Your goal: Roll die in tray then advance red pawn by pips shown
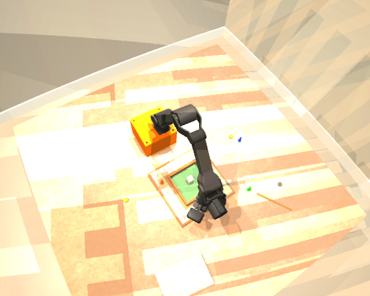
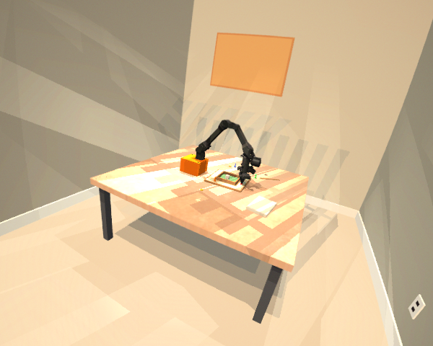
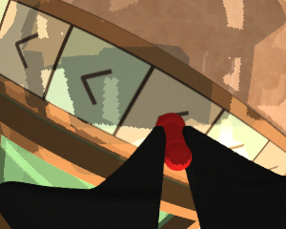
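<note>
My gripper tip is 11 cm past the green tray, 3 cm to the right of it and 1 cm above it. Round my gripper tip: white die 12 cm behind, 3 cm to the left, 1 cm above; red pawn 1 cm above; orange pawn 18 cm behind, 8 cm to the right, 1 cm above.
</note>
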